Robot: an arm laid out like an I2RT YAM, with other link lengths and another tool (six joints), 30 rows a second.
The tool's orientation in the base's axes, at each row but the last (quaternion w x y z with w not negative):
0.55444 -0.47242 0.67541 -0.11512
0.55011 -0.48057 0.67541 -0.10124
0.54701 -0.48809 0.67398 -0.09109
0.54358 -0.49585 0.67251 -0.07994
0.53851 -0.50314 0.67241 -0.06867
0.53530 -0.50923 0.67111 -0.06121
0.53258 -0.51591 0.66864 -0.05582
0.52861 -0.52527 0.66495 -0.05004
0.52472 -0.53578 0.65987 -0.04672
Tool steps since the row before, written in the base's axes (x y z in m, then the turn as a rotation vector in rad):
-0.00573 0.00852 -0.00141 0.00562 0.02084 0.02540
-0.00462 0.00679 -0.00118 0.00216 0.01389 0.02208
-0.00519 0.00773 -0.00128 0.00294 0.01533 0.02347
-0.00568 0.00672 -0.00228 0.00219 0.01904 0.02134
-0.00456 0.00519 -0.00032 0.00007 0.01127 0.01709
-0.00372 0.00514 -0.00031 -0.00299 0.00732 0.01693
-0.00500 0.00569 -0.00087 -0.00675 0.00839 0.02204
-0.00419 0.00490 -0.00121 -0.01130 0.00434 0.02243
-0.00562 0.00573 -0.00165 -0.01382 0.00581 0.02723
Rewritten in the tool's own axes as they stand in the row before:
-0.00597 0.00837 -0.00127 -0.03188 -0.00914 0.00339
-0.00471 0.00678 -0.00078 -0.02468 -0.00867 -0.00100
-0.00541 0.00766 -0.00062 -0.02661 -0.00928 -0.00030
-0.00405 0.00810 -0.00080 -0.02808 -0.00563 0.00154
-0.00408 0.00546 -0.00115 -0.01965 -0.00542 -0.00189
-0.00399 0.00493 -0.00039 -0.01687 -0.00530 -0.00605
-0.00419 0.00632 -0.00078 -0.02139 -0.00563 -0.01061
-0.00336 0.00563 -0.00024 -0.01910 -0.00473 -0.01620
-0.00397 0.00714 -0.00057 -0.02361 -0.00545 -0.01947

